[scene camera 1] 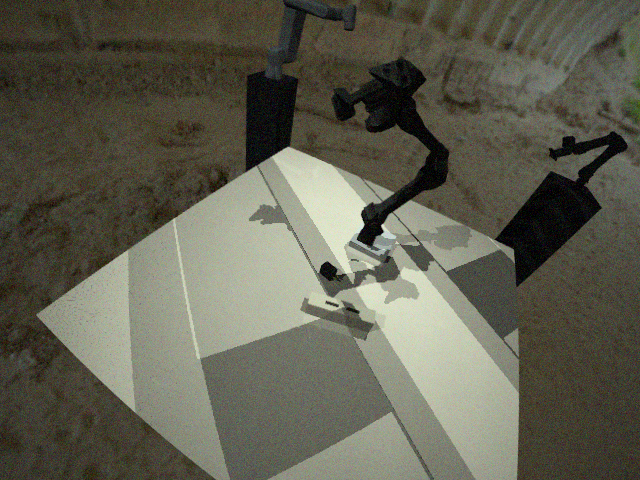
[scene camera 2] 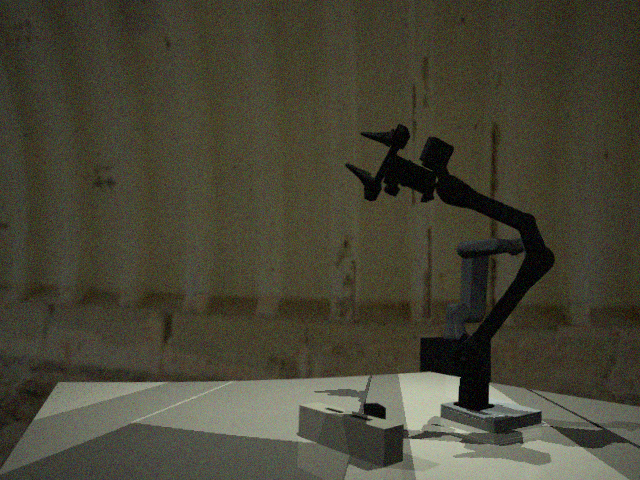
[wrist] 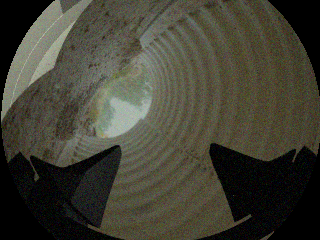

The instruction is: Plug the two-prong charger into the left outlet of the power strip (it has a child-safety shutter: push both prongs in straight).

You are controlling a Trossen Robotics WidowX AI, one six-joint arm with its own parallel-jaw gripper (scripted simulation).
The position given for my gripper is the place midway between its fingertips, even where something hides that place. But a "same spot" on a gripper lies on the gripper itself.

My gripper shows in scene camera 1, in scene camera 2 (352, 148) and in the wrist view. The same spot on my gripper: (wrist: 80, 191) is (scene camera 1: 348, 101).
